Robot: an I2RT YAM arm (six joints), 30 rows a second.
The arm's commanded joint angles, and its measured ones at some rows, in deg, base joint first. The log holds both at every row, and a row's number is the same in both.
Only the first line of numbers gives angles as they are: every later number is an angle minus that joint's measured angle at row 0.
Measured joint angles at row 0:
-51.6, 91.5, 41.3, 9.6, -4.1, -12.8
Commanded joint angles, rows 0 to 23:
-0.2, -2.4, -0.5, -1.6, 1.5, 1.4
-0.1, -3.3, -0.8, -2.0, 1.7, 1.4
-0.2, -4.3, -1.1, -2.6, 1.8, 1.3
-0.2, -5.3, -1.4, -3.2, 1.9, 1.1
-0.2, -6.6, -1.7, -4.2, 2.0, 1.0
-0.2, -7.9, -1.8, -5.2, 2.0, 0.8
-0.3, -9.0, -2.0, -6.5, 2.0, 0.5
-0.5, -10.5, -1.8, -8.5, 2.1, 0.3
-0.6, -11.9, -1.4, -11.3, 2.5, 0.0
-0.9, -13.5, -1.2, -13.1, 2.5, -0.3
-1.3, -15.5, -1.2, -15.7, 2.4, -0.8
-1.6, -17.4, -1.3, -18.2, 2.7, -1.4
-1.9, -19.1, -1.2, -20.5, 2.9, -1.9
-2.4, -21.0, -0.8, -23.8, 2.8, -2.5
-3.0, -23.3, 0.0, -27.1, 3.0, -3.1
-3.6, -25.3, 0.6, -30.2, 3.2, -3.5
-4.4, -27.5, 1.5, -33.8, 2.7, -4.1
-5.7, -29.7, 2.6, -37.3, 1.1, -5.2
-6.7, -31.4, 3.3, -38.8, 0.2, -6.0
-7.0, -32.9, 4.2, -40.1, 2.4, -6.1
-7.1, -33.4, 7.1, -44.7, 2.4, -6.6
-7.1, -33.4, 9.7, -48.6, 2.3, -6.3
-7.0, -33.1, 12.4, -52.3, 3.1, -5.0
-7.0, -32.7, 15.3, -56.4, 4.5, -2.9
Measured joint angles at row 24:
-7.0, -32.8, 10.5, -42.3, 2.8, -4.2
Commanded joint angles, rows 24 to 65:
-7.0, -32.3, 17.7, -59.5, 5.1, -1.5
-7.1, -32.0, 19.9, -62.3, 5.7, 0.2
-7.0, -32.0, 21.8, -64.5, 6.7, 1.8
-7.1, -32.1, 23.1, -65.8, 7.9, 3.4
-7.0, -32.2, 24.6, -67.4, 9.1, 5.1
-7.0, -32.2, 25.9, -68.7, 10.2, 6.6
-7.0, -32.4, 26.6, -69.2, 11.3, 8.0
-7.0, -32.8, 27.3, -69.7, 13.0, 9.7
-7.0, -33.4, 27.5, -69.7, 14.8, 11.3
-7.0, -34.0, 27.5, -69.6, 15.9, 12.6
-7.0, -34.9, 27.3, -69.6, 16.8, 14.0
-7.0, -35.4, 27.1, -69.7, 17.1, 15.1
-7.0, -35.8, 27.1, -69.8, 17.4, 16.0
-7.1, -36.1, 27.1, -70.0, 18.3, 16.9
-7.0, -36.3, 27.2, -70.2, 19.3, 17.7
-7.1, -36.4, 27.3, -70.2, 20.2, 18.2
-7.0, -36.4, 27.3, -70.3, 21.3, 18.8
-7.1, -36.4, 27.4, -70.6, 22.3, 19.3
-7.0, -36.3, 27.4, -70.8, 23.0, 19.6
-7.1, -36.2, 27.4, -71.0, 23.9, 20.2
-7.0, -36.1, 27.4, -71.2, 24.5, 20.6
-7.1, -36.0, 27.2, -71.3, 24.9, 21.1
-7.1, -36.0, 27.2, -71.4, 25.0, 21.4
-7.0, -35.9, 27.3, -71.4, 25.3, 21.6
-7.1, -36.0, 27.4, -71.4, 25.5, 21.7
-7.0, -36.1, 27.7, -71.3, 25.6, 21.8
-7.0, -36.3, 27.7, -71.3, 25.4, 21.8
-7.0, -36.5, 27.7, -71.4, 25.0, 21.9
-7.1, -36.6, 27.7, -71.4, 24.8, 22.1
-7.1, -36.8, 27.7, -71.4, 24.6, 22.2
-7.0, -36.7, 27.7, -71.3, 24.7, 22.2
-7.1, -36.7, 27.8, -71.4, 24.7, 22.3
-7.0, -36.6, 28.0, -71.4, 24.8, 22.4
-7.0, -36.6, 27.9, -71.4, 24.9, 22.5
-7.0, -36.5, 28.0, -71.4, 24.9, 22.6
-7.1, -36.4, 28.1, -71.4, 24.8, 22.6
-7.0, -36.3, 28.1, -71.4, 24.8, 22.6
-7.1, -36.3, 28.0, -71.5, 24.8, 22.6
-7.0, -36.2, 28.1, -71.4, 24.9, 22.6
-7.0, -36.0, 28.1, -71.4, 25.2, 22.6
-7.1, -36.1, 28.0, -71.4, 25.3, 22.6
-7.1, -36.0, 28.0, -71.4, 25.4, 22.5
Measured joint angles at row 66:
-7.1, -36.1, 27.6, -71.1, 24.0, 21.5
